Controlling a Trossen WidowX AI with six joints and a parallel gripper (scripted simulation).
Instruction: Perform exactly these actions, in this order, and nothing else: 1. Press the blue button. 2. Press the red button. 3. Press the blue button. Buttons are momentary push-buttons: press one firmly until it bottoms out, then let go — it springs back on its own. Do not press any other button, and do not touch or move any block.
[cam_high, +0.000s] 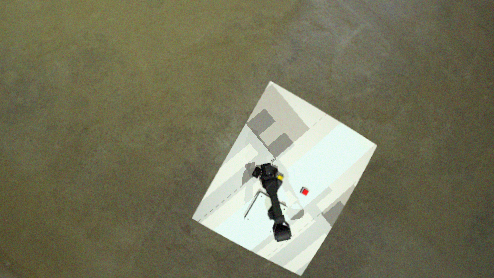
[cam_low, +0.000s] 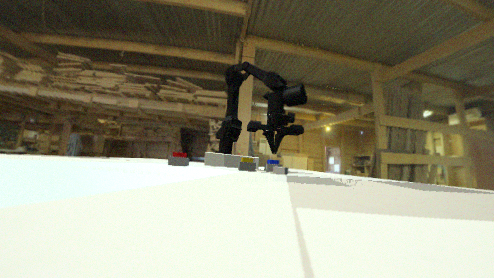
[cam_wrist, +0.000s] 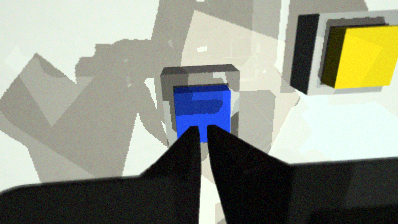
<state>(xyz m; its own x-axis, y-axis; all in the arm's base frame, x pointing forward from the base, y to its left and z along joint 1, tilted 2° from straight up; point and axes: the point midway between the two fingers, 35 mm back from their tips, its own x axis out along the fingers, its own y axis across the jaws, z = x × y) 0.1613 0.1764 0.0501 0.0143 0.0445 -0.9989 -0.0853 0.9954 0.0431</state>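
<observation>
My gripper tip is 30 mm above the blue button. The rest, counted from my gripper tip: small grey block 100 mm ahead, 50 mm below; then yellow button 40 mm ahead, 90 mm to the right, 30 mm below.
</observation>
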